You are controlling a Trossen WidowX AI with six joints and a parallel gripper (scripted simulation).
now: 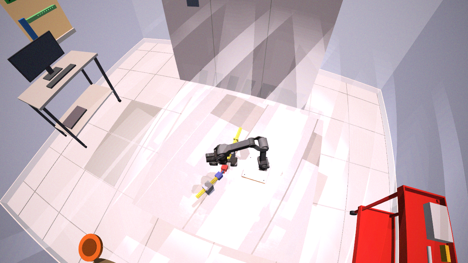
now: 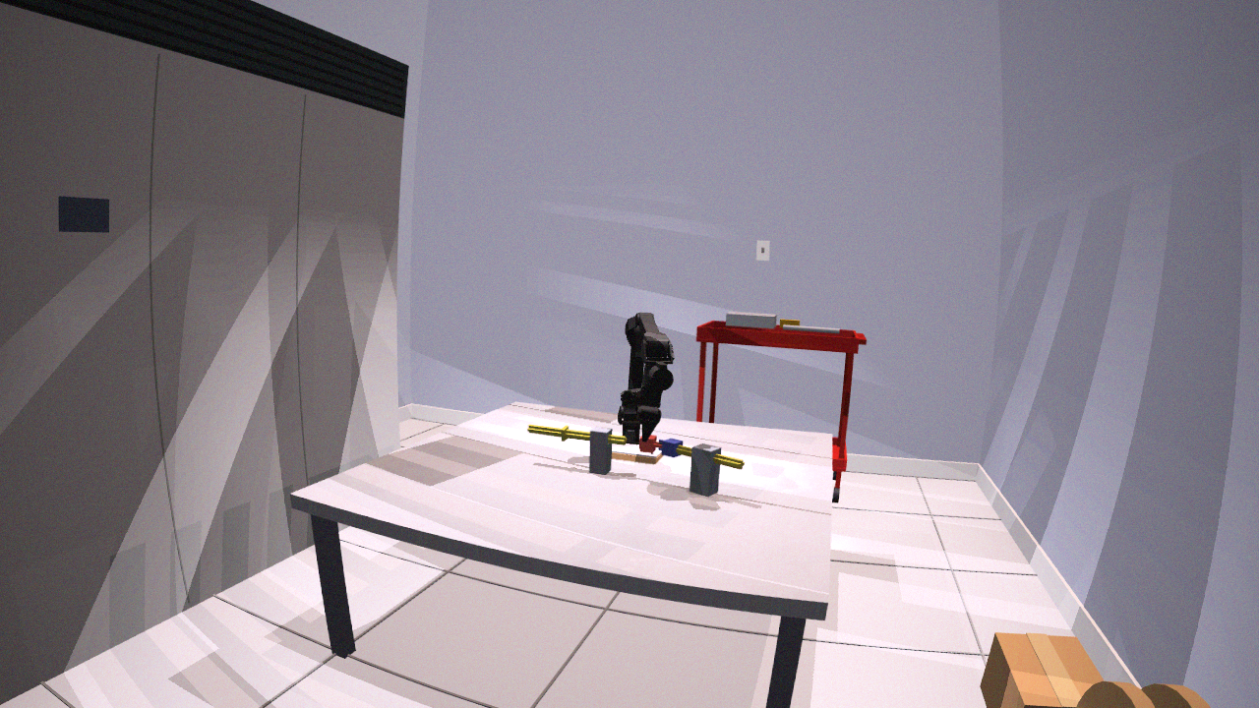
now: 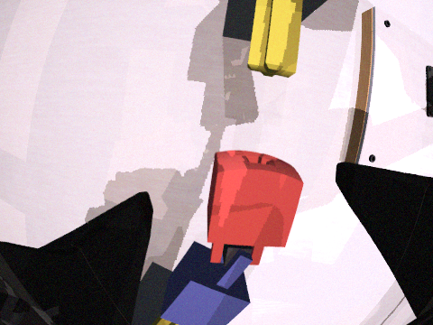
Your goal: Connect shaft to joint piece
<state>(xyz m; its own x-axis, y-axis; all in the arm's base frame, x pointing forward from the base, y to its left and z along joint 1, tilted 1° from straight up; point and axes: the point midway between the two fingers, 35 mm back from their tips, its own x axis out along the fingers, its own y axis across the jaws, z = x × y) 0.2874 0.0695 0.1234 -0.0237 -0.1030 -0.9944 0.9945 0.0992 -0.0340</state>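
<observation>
My gripper tip is 2 cm to the right of the red square joint piece and 2 cm above it.
</observation>
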